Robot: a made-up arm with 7 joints. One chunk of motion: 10 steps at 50 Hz.
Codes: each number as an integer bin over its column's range. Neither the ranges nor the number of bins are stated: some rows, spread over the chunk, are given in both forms.
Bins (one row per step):
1: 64 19 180 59 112 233 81
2: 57 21 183 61 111 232 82
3: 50 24 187 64 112 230 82
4: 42 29 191 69 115 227 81
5: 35 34 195 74 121 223 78
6: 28 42 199 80 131 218 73
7: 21 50 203 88 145 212 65
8: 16 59 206 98 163 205 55
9: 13 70 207 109 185 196 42
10: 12 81 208 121 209 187 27
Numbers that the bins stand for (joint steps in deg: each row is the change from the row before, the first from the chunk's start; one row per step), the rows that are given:
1: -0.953 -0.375 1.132 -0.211 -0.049 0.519 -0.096
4: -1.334 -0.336 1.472 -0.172 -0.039 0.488 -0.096
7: -1.697 -0.254 1.843 -0.098 0.066 0.412 -0.162
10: -1.852 -0.132 1.998 0.030 0.289 0.286 -0.319
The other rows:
2: -1.074 -0.368 1.225 -0.203 -0.053 0.514 -0.092
3: -1.195 -0.356 1.349 -0.192 -0.049 0.504 -0.092
5: -1.455 -0.317 1.596 -0.153 -0.018 0.468 -0.109
6: -1.576 -0.285 1.719 -0.129 0.017 0.443 -0.129
8: -1.783 -0.219 1.936 -0.060 0.129 0.377 -0.204
9: -1.835 -0.175 1.967 -0.017 0.206 0.332 -0.257

